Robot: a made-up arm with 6 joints.
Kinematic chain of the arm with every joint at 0, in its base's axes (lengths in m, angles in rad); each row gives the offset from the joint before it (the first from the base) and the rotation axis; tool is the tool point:
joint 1: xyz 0 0 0.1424 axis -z
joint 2: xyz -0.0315 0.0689 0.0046 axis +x
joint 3: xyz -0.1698 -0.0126 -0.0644 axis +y
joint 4: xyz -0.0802 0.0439 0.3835 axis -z
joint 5: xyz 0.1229 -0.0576 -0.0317 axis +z
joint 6: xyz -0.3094 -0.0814 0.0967 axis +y
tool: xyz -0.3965 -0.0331 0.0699
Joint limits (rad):
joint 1: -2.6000..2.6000
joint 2: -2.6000..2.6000
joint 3: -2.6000..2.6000
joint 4: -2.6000..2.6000
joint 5: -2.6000..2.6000
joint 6: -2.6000..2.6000
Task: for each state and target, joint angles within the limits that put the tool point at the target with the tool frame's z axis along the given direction. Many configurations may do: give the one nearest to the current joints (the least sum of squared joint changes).
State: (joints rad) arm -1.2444 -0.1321 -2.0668 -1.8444 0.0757 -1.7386
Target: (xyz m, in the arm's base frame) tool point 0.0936 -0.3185 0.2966 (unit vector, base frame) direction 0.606 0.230 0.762
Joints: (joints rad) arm -2.0523 -0.2494 -1.9165 -1.7482 0.4359 -1.6953
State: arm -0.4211 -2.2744 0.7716 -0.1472 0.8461 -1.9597
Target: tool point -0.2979 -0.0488 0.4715 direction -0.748 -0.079 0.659
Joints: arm -0.8392 -1.8769 0.6047 -0.1737 0.7259 -1.6566
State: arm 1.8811 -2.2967 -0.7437 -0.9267 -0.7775 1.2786
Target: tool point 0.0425 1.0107 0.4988 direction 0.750 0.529 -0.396
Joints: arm 1.4558 -1.6396 -0.9315 -1.1706 -0.4725 0.5570
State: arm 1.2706 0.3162 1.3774 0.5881 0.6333 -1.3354
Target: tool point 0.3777 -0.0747 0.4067 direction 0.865 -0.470 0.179
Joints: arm 1.3764 -0.0696 2.1212 1.0637 0.1083 -1.1437
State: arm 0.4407 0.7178 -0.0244 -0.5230 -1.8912 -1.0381
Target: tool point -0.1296 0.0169 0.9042 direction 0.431 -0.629 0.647
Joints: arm 0.0624 1.2303 0.6014 -0.3262 -1.7617 -0.4257
